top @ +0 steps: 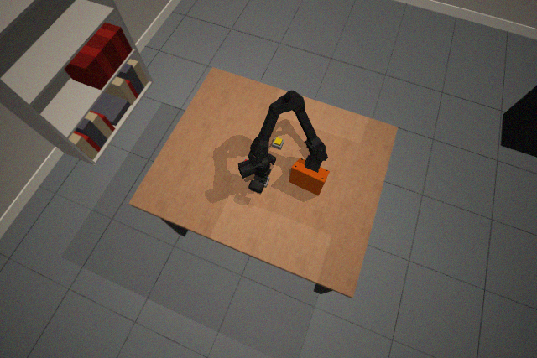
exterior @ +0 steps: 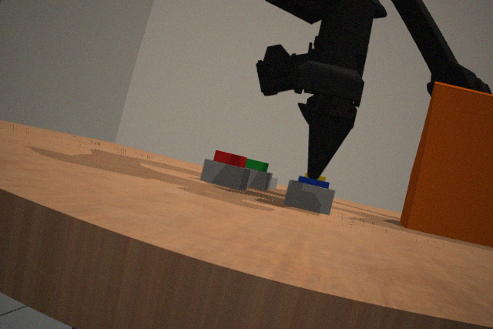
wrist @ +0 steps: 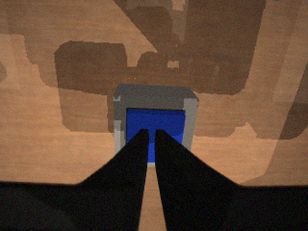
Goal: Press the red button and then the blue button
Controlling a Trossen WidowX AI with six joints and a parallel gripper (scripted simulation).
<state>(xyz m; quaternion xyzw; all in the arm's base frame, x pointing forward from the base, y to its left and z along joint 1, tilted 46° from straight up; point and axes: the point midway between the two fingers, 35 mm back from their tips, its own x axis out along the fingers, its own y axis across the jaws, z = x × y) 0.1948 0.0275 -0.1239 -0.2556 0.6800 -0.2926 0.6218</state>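
My gripper tip is right at the blue button. Round my gripper tip: red button: 10 cm ahead, 5 cm to the right; yellow button: 22 cm to the right; green button: 17 cm to the right, 9 cm ahead.
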